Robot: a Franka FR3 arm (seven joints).
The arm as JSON. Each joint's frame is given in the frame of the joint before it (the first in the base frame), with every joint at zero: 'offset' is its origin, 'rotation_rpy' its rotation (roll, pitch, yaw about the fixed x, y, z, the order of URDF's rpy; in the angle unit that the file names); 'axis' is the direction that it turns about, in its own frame. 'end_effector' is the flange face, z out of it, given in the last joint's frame.
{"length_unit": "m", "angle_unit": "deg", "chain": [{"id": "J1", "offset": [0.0, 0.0, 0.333], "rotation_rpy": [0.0, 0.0, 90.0], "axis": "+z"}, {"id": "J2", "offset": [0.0, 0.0, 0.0], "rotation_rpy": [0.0, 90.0, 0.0], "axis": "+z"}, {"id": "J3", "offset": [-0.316, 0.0, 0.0], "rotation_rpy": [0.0, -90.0, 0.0], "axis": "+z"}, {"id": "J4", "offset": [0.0, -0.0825, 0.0], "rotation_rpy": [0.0, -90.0, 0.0], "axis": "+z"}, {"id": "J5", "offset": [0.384, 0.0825, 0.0], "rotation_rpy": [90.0, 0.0, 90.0], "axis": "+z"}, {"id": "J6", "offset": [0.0, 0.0, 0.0], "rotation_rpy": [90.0, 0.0, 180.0], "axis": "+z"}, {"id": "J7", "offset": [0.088, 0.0, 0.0], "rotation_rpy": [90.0, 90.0, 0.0], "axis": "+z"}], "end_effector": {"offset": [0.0, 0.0, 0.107], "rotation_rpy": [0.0, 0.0, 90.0]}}
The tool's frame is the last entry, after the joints.
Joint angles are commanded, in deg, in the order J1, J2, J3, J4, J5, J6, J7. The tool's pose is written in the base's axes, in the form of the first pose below.
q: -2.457, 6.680, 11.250, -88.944, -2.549, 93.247, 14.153
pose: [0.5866 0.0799 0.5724], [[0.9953 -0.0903 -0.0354], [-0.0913 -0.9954 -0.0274], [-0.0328 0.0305 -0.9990]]
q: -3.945, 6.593, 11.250, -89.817, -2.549, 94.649, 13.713
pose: [0.5897 0.0651 0.5681], [[0.9938 -0.1080 -0.0254], [-0.1086 -0.9938 -0.0254], [-0.0225 0.0280 -0.9994]]
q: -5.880, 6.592, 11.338, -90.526, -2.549, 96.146, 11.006
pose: [0.5934 0.0464 0.5645], [[0.9956 -0.0926 -0.0125], [-0.0928 -0.9954 -0.0229], [-0.0103 0.0240 -0.9997]]
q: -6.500, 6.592, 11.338, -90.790, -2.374, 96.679, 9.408
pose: [0.5945 0.0404 0.5631], [[0.9971 -0.0757 -0.0084], [-0.0759 -0.9969 -0.0193], [-0.0069 0.0199 -0.9998]]
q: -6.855, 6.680, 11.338, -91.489, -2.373, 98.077, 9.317
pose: [0.5968 0.0369 0.5585], [[0.9968 -0.0798 0.0022], [-0.0798 -0.9967 -0.0180], [0.0036 0.0178 -0.9998]]
